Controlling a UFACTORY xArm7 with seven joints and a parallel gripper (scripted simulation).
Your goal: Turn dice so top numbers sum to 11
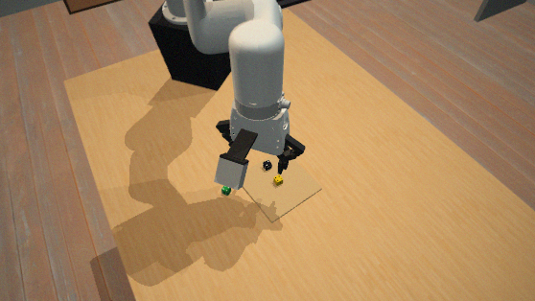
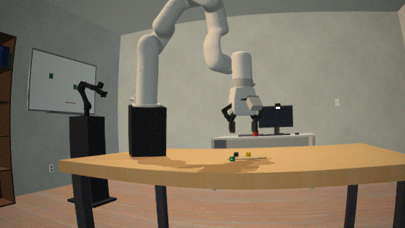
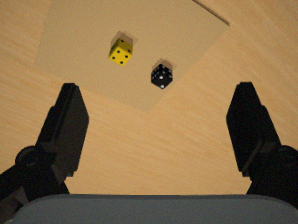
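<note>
My hand is 3 cm past the green die, 7 cm to the left of it and 10 cm above it. Also, from my hand: black die: 4 cm behind, 4 cm to the left, 9 cm below; then yellow die: 1 cm ahead, 4 cm to the left, 9 cm below; then tan mat: 1 cm ahead, 4 cm to the left, 10 cm below.
</note>
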